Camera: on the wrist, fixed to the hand. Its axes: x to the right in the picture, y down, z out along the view.
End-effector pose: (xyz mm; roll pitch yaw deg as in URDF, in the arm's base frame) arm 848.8 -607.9 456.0 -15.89 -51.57 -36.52
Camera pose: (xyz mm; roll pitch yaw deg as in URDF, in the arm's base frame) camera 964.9 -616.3 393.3 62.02 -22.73 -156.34
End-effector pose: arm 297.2 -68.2 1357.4 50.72 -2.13 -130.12
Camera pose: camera 390.1 -161.6 1369.0 7.69 29.71 142.26
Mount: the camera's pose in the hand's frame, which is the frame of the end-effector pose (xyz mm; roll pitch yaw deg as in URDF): 12.0 91.7 -94.5 4.27 -20.94 -88.92
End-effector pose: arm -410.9 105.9 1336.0 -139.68 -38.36 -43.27
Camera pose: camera -499.6 9.4 1353.4 144.87 -15.73 58.24
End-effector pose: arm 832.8 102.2 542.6 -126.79 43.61 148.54
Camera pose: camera 903.5 212.1 522.1 -126.66 -21.98 -145.71
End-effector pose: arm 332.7 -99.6 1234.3 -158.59 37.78 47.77
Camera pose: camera 450.3 -148.4 1270.0 -137.56 0.25 136.69
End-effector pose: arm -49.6 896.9 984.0 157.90 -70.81 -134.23
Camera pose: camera -7.3 1011.1 1035.5 108.87 11.99 -85.90
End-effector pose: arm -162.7 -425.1 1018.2 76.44 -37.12 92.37
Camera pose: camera -274.7 -460.6 1078.9 58.36 40.27 44.44
